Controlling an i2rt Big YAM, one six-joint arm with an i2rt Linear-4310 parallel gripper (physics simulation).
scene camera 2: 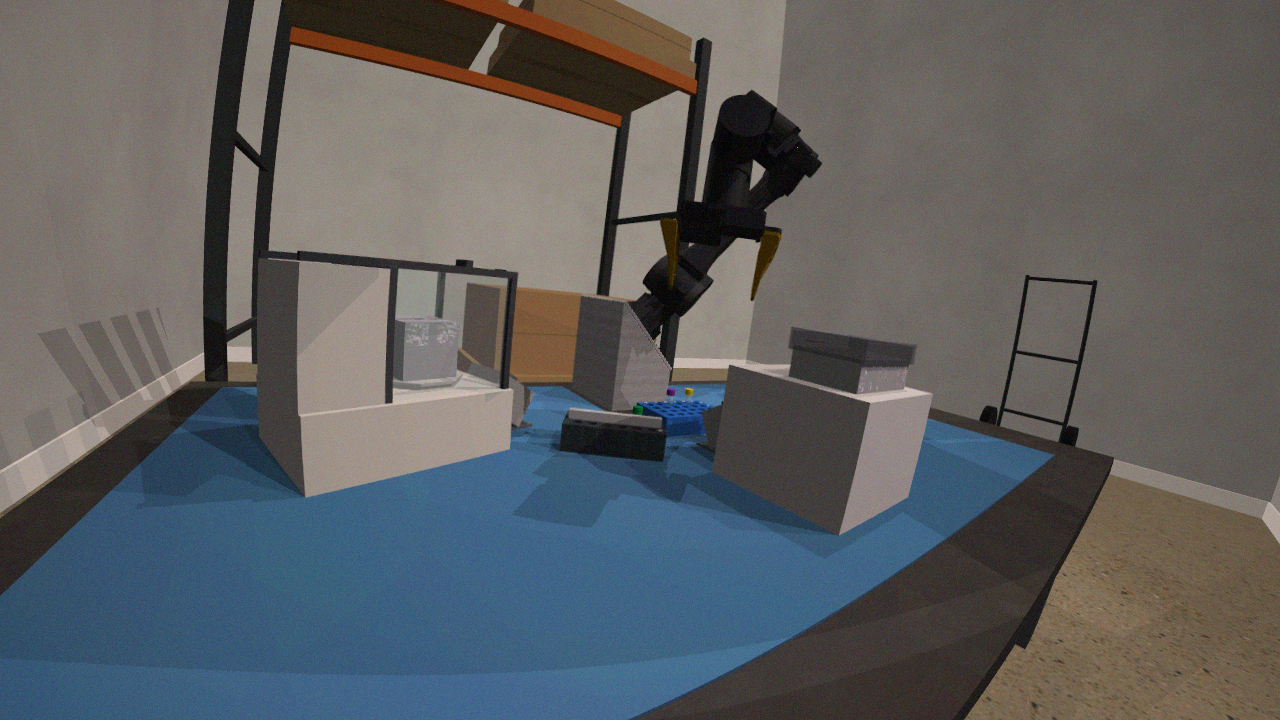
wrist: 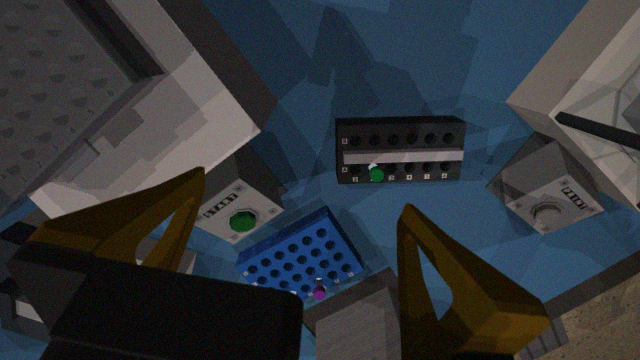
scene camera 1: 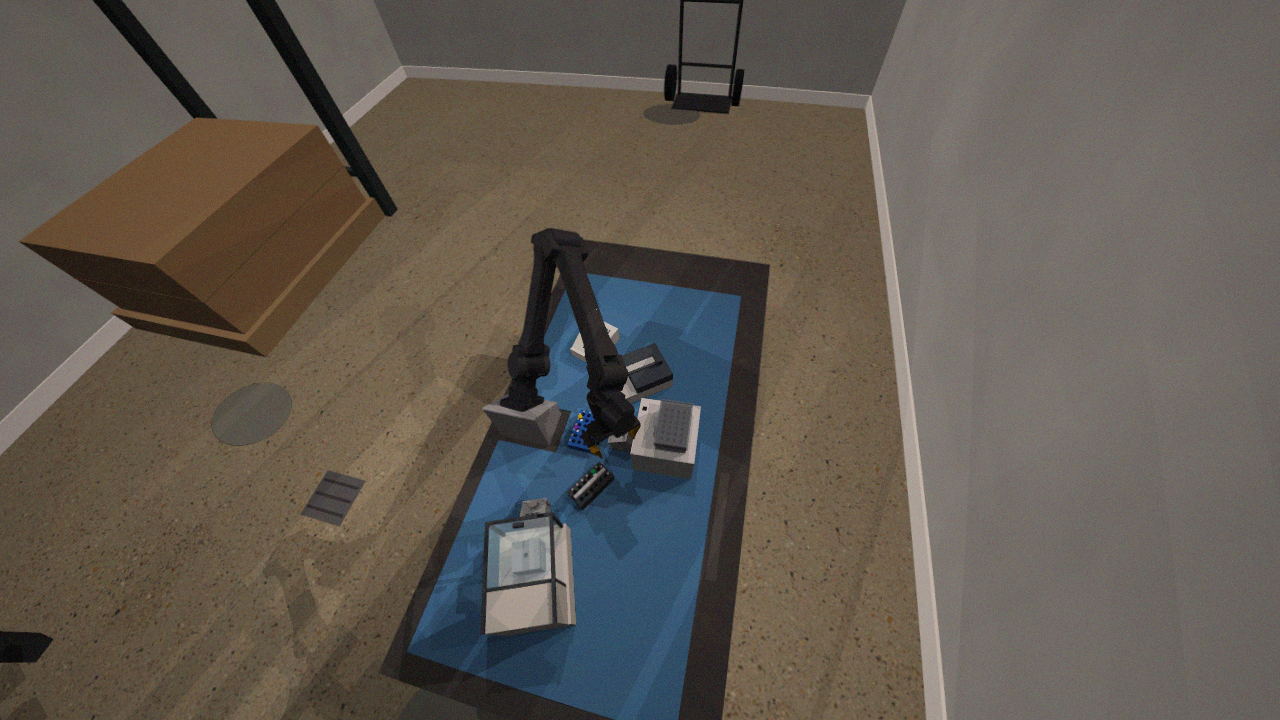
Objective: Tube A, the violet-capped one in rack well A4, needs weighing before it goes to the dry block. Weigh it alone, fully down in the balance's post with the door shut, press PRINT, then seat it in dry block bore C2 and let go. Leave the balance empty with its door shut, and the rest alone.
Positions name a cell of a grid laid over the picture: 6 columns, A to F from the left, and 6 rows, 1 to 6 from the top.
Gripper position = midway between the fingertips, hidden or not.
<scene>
gripper: scene camera 2 D3; wrist C4; scene camera 1 C4
</scene>
